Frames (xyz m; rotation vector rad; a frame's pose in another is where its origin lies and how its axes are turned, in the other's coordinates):
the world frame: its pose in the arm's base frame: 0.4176 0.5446 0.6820 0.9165 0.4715 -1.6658
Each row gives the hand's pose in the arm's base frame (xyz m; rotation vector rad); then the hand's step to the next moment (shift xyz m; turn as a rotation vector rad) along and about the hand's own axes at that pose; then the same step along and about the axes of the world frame.
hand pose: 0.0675 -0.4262 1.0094 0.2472 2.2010 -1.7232
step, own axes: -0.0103 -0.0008 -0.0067 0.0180 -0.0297 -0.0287
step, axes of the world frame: -0.0096 0.0066 -0.0040 -0.0300 -0.0310 0.0129
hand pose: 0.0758 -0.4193 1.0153 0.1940 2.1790 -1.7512
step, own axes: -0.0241 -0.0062 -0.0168 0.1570 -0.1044 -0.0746
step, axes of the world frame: -0.0255 0.0140 -0.0076 -0.0485 -0.1822 0.0746
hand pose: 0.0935 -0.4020 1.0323 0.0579 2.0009 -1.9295
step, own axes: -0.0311 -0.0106 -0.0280 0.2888 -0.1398 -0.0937
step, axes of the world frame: -0.0372 0.0116 -0.0185 -0.0278 -0.3083 0.1261
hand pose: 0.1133 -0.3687 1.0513 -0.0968 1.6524 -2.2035
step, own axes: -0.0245 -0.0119 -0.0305 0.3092 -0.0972 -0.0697
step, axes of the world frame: -0.0301 -0.0003 -0.0277 0.0246 -0.3032 0.1318
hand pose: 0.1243 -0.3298 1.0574 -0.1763 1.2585 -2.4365
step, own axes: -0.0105 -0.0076 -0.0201 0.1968 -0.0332 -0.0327
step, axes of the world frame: -0.0110 -0.0061 -0.0203 0.0423 -0.1775 0.0871
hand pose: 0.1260 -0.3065 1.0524 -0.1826 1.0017 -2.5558
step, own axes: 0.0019 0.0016 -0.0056 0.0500 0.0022 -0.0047
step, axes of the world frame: 0.0032 -0.0038 -0.0036 0.0199 -0.0390 0.0247
